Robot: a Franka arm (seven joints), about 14 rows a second.
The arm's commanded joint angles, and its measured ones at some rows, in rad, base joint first. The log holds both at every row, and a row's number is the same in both.
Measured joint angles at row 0: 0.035 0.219 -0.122 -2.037 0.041 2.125 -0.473
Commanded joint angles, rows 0 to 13: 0.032 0.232 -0.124 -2.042 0.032 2.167 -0.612; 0.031 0.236 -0.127 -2.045 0.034 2.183 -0.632; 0.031 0.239 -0.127 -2.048 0.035 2.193 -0.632; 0.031 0.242 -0.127 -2.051 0.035 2.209 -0.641; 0.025 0.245 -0.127 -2.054 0.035 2.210 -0.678; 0.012 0.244 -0.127 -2.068 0.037 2.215 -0.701; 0.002 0.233 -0.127 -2.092 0.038 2.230 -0.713; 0.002 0.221 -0.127 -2.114 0.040 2.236 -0.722; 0.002 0.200 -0.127 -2.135 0.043 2.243 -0.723; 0.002 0.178 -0.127 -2.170 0.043 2.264 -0.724; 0.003 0.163 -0.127 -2.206 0.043 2.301 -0.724; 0.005 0.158 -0.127 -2.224 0.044 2.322 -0.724; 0.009 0.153 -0.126 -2.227 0.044 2.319 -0.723; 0.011 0.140 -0.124 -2.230 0.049 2.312 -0.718
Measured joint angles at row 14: 0.007 0.198 -0.127 -2.183 0.040 2.296 -0.704
